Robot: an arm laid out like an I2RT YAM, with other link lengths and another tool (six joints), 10 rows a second.
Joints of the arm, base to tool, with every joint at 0 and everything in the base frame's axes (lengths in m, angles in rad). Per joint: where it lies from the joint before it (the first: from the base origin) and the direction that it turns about. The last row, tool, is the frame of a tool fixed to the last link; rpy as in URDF.
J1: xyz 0 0 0.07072 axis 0 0 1
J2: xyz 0.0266 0.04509 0.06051 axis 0 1 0
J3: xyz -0.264 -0.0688 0 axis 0 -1 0
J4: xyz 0.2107 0.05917 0.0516 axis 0 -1 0
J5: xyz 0.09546 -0.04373 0.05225 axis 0 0 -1
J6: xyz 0.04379 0 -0.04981 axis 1 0 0
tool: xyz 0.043 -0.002 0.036 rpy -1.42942 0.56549 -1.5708
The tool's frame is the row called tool.
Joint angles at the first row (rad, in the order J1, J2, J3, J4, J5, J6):
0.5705, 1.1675, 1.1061, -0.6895, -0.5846, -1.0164
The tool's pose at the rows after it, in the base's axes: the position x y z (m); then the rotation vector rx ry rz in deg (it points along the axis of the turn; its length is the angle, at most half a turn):
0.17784 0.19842 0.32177 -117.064 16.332 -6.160
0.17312 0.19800 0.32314 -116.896 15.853 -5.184
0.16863 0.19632 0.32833 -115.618 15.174 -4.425
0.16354 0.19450 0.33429 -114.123 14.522 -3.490
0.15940 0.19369 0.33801 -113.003 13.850 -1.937
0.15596 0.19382 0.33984 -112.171 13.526 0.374
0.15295 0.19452 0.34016 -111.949 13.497 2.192
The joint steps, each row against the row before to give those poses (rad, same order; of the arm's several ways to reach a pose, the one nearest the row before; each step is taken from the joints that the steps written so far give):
0.0248, -0.0027, 0.0000, -0.0412, -0.0042, -0.0031
0.0069, -0.0106, -0.0004, -0.0126, -0.0107, 0.0023
0.0000, -0.0180, 0.0000, -0.0015, -0.0236, 0.0073
0.0007, -0.0202, 0.0000, -0.0004, -0.0267, 0.0118
0.0012, -0.0103, 0.0004, -0.0026, -0.0306, 0.0080
0.0026, -0.0027, 0.0000, -0.0054, -0.0335, 0.0110
0.0069, -0.0007, 0.0004, -0.0088, -0.0180, 0.0100

